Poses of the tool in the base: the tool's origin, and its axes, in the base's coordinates. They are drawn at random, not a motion.
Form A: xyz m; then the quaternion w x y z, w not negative.
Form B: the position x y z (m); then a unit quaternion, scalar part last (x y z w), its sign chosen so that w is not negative. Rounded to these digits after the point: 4 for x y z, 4 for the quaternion.
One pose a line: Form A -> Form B
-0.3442 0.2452 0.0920 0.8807 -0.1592 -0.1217 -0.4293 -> -0.3442 0.2452 0.0920 -0.1592 -0.1217 -0.4293 0.8807
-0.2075 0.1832 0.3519 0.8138 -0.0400 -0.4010 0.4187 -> -0.2075 0.1832 0.3519 -0.0400 -0.4010 0.4187 0.8138
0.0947 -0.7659 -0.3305 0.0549 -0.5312 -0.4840 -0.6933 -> 0.0947 -0.7659 -0.3305 -0.5312 -0.4840 -0.6933 0.0549
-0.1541 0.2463 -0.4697 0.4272 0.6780 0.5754 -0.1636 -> -0.1541 0.2463 -0.4697 0.6780 0.5754 -0.1636 0.4272
